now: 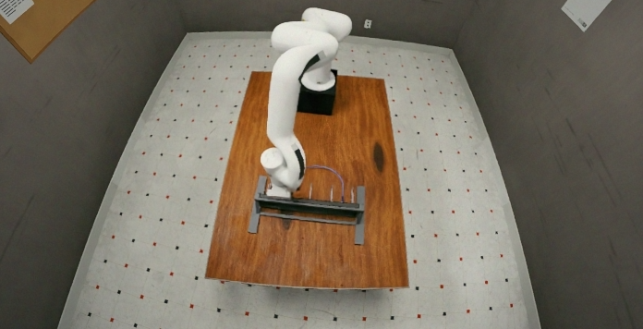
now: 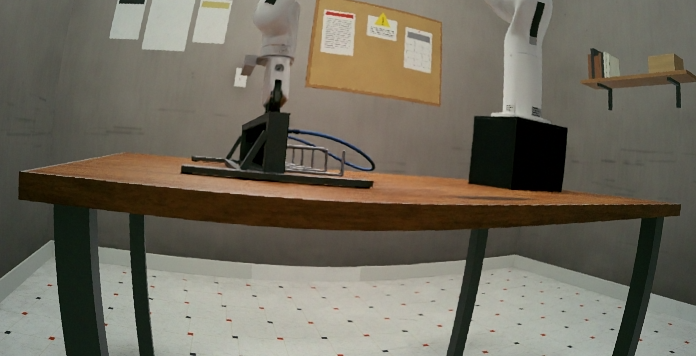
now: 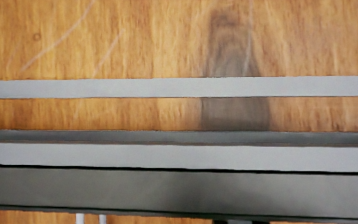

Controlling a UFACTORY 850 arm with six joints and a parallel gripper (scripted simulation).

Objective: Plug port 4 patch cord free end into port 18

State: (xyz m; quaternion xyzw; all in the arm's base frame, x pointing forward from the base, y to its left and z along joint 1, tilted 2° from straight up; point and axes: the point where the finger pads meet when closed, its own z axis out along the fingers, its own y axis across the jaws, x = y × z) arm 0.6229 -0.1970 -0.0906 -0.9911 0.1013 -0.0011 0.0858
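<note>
Now: hand 2 cm short of the plug and 1 cm above it.
</note>
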